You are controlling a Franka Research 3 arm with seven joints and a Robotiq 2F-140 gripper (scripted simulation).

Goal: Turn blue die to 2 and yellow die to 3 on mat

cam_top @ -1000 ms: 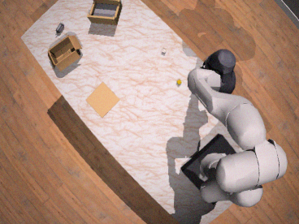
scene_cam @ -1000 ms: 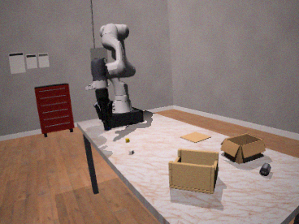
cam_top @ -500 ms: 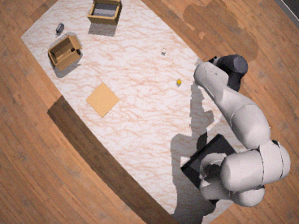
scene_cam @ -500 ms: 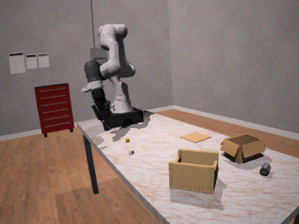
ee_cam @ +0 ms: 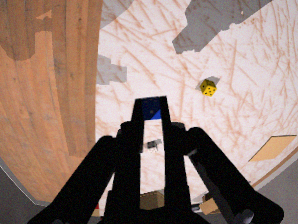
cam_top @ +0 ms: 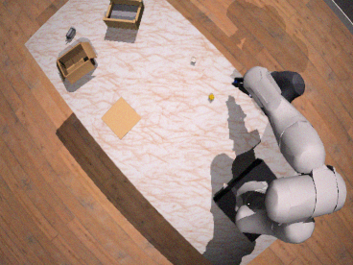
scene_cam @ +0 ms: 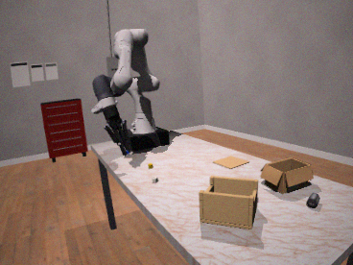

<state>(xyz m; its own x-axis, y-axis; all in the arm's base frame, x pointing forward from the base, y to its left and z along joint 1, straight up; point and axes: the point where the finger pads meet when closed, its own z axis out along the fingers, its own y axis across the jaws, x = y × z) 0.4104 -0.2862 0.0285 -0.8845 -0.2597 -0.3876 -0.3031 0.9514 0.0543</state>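
My hand is 30 mm above the blue die and 10 mm short of it. Round my hand: yellow die: 120 mm to the left, 110 mm below, 40 mm ahead; white die: 220 mm ahead, 110 mm below, 60 mm to the left; tan mat: 490 mm to the left, 250 mm ahead, 120 mm below.
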